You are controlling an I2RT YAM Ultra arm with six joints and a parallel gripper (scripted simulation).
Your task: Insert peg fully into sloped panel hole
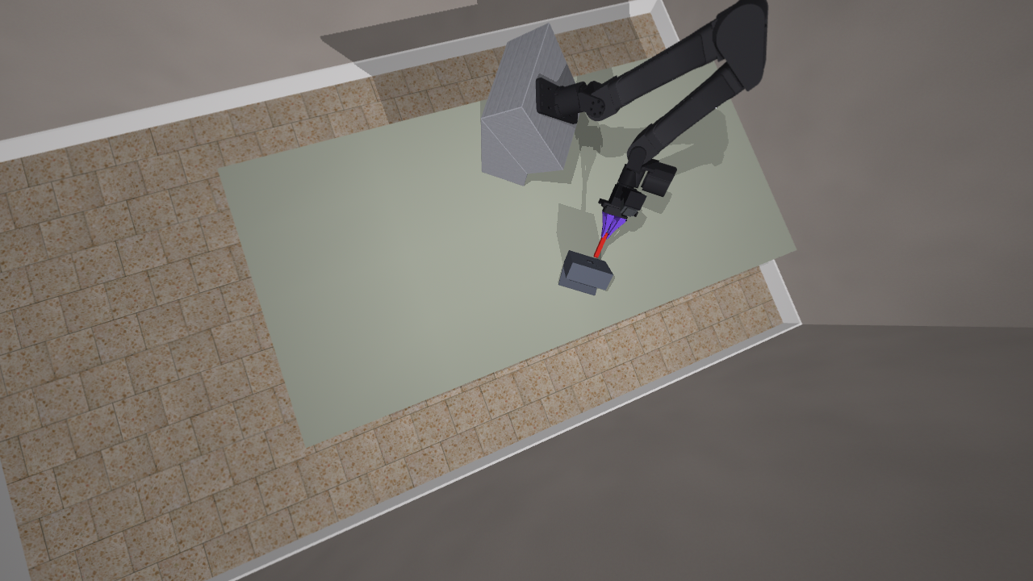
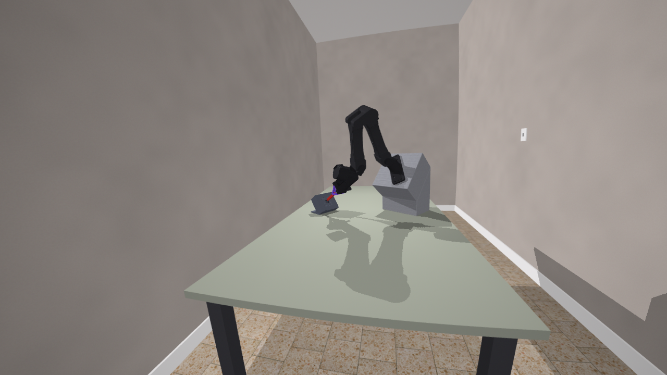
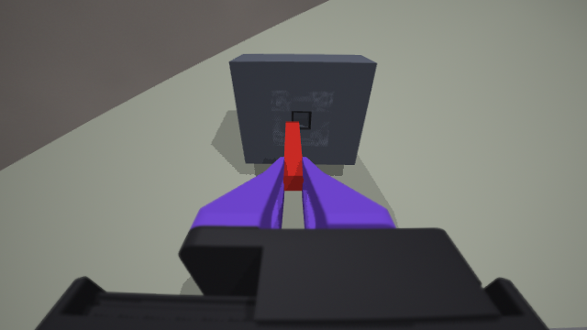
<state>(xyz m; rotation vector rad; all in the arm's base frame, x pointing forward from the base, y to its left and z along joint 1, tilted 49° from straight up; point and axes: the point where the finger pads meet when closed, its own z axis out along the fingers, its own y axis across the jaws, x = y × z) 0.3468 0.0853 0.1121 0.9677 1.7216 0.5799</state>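
The red peg lies 2 cm ahead of my hand, 1 cm to the right of it and 2 cm below it.
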